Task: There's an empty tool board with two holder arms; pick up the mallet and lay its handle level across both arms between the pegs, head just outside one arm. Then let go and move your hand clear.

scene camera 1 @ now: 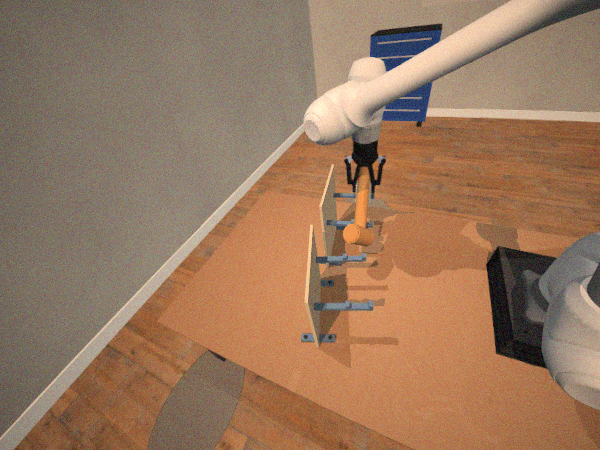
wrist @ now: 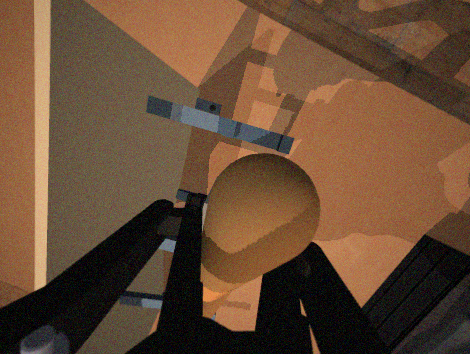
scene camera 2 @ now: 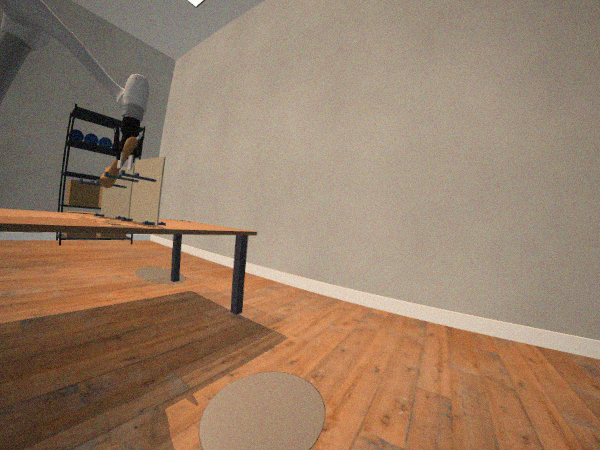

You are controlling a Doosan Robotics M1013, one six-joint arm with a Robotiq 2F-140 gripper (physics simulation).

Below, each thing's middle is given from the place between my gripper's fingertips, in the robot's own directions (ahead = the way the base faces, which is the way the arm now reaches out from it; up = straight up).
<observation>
The orange mallet [scene camera 1: 357,233] lies 7 cm to the left of my hand, 3 cm behind it and 3 cm above it.
</observation>
